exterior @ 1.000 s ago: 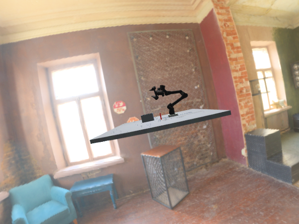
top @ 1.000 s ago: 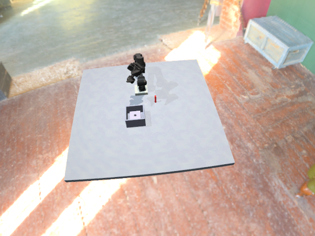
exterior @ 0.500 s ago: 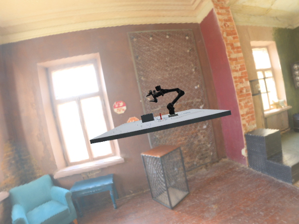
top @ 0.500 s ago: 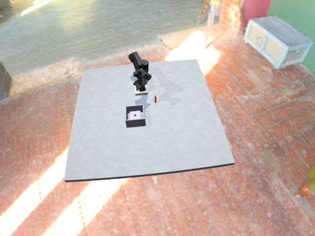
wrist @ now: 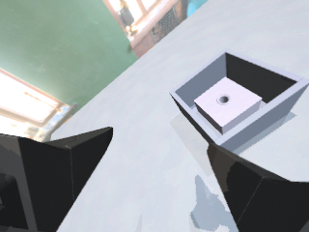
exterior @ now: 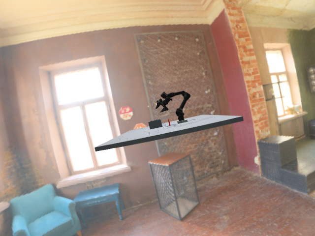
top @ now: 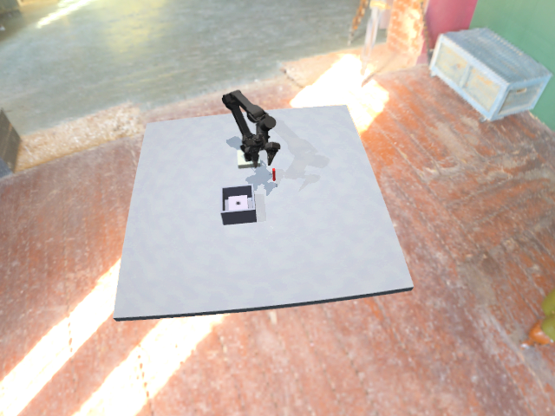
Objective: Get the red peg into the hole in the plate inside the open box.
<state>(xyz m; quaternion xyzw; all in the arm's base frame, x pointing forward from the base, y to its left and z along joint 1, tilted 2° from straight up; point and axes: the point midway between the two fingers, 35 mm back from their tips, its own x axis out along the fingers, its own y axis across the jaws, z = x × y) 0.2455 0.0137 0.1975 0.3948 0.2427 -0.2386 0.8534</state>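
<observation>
My gripper tip is now 170 mm above the red peg, 90 mm past it and 80 mm to the right of it. The rest, counted from my gripper tip: dark box 180 mm below, 140 mm to the right, 50 mm ahead; then pale plate 160 mm below, 140 mm to the right, 50 mm ahead.
</observation>
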